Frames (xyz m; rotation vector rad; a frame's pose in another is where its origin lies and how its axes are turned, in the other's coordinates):
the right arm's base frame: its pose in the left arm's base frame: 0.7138 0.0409 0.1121 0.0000 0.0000 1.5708
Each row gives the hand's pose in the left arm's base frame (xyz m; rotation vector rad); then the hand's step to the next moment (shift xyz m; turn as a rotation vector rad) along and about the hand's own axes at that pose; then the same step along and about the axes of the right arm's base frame.
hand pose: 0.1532 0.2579 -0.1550 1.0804 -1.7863 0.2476
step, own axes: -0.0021 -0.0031 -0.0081 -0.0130 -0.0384 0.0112
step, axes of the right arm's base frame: 0.0042 -0.0078 0.0013 -0.0217 -0.0234 -0.0274
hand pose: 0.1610 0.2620 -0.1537 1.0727 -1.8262 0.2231
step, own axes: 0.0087 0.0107 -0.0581 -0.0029 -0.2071 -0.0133
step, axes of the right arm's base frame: 0.0342 -0.0283 0.0400 -0.1141 -0.1643 -0.0555
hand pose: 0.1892 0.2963 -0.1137 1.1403 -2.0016 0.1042
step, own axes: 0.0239 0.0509 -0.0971 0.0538 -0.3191 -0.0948
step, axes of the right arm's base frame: 0.0556 -0.0144 0.0964 -0.1834 -0.2829 0.0038
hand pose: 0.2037 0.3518 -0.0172 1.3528 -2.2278 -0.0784
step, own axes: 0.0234 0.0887 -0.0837 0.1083 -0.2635 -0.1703
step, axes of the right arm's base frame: 0.0426 0.0414 0.1091 -0.1852 -0.2533 0.1081
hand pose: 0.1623 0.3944 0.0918 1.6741 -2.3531 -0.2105
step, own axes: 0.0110 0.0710 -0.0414 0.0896 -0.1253 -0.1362
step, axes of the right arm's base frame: 0.0141 0.0563 0.0593 -0.1227 -0.1241 0.1088
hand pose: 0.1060 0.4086 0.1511 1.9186 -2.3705 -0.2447
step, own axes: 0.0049 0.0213 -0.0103 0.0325 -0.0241 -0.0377
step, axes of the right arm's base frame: -0.0012 0.0199 0.0137 -0.0393 -0.0225 0.0317
